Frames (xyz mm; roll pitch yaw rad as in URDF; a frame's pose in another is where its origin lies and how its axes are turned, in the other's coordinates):
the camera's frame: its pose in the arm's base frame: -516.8 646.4 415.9 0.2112 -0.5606 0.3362
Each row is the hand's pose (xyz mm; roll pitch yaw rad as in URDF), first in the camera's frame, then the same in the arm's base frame.
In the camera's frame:
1: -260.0 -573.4 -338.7 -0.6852 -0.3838 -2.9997
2: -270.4 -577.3 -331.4 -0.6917 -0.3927 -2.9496
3: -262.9 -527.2 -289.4 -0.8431 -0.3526 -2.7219
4: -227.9 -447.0 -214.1 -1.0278 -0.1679 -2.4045
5: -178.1 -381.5 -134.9 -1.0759 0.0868 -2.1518
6: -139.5 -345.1 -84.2 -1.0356 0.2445 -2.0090
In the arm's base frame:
1: -336.6 190.7 -104.6 -0.7881 0.2026 -2.5928
2: -346.3 181.6 -104.8 -0.7660 0.1979 -2.5448
3: -379.4 212.6 -57.1 -0.7869 0.2399 -2.3280
4: -417.5 265.7 38.1 -0.7824 0.3762 -1.9807
5: -439.1 308.4 141.8 -0.6605 0.5356 -1.6224
6: -445.2 332.7 210.7 -0.5160 0.6130 -1.3879

